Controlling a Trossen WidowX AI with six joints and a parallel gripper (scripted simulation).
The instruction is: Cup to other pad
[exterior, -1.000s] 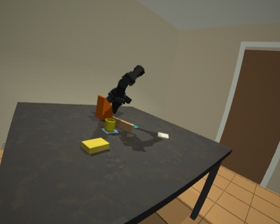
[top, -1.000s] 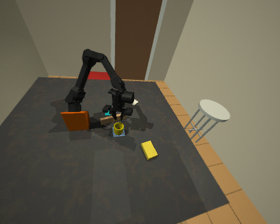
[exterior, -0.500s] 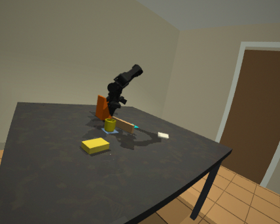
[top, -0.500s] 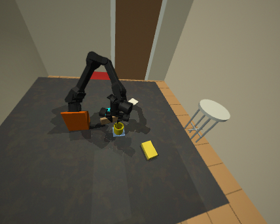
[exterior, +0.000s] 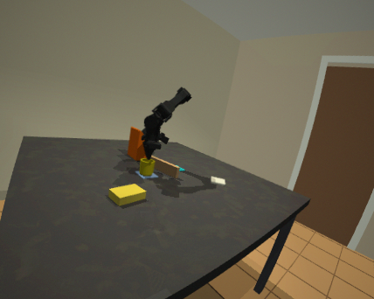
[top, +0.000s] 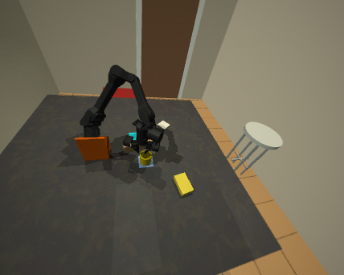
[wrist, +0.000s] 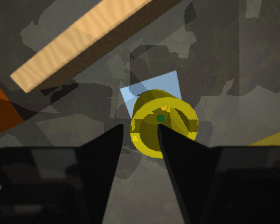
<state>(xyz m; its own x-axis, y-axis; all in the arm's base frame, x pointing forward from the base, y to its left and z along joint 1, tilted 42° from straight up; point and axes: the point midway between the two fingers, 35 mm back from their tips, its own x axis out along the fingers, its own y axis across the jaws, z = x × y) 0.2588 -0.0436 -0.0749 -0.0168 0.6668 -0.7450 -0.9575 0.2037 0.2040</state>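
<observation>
Right now the light blue pad is 2 cm ahead of my gripper tip, 1 cm to the right of it and 8 cm below it. The rest, counted from my gripper tip: wooden bar (10 cm to the left, 6 cm below); yellow block (22 cm ahead, 18 cm to the right, 6 cm below); cyan pad (4 cm behind, 21 cm to the left, 8 cm below).
</observation>
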